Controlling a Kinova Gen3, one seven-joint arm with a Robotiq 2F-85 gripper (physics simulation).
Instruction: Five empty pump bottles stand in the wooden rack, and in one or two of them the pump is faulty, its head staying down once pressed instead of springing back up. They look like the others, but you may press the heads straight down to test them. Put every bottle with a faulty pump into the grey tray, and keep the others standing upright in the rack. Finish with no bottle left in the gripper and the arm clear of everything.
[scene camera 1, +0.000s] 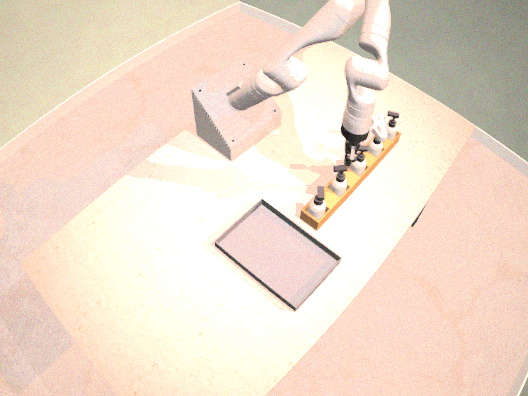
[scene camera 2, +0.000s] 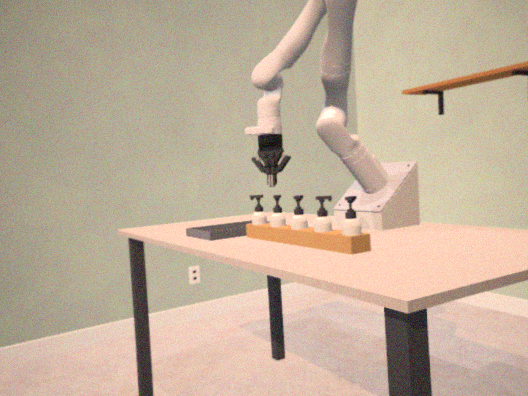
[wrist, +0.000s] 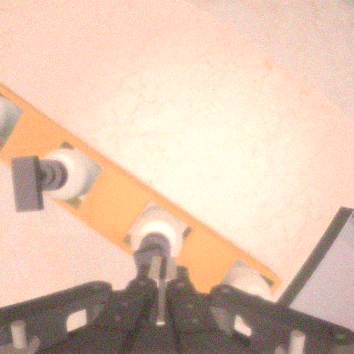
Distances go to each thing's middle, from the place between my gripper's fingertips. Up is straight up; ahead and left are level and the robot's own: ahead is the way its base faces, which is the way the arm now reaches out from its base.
Right now my hand is 8 cm past the grey tray (scene camera 1: 289, 262), 26 cm to the left of it and 15 cm above it.
